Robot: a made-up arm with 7 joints. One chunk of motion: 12 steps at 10 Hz.
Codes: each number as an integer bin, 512 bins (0 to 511) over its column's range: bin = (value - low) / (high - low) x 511, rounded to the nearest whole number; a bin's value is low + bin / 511 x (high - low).
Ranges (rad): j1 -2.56..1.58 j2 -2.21..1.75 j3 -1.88..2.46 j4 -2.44..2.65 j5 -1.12..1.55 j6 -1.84..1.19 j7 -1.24..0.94
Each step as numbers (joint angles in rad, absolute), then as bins.
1 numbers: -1.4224 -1.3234 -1.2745 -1.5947 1.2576 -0.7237 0.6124
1 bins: 140 114 71 85 455 188 434
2 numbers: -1.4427 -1.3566 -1.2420 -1.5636 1.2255 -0.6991 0.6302
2 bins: 138 110 75 88 449 192 438
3 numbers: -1.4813 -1.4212 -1.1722 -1.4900 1.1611 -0.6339 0.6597
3 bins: 133 102 83 95 437 203 445
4 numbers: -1.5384 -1.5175 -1.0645 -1.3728 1.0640 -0.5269 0.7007
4 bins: 126 89 96 107 418 221 455
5 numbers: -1.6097 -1.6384 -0.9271 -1.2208 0.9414 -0.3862 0.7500
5 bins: 117 74 112 122 395 245 466
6 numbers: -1.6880 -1.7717 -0.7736 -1.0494 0.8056 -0.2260 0.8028
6 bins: 108 57 130 140 369 272 479
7 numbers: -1.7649 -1.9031 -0.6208 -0.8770 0.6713 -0.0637 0.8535
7 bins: 98 40 148 157 343 300 491
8 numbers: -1.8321 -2.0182 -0.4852 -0.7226 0.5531 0.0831 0.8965
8 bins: 90 25 164 172 320 324 501
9 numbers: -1.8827 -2.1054 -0.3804 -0.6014 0.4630 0.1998 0.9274
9 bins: 84 13 177 185 303 344 508
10 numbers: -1.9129 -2.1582 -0.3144 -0.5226 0.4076 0.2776 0.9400
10 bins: 80 7 184 192 292 357 511
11 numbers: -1.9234 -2.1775 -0.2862 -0.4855 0.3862 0.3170 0.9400
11 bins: 79 4 188 196 288 364 511
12 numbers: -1.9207 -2.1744 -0.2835 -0.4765 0.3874 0.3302 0.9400
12 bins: 79 5 188 197 288 366 511
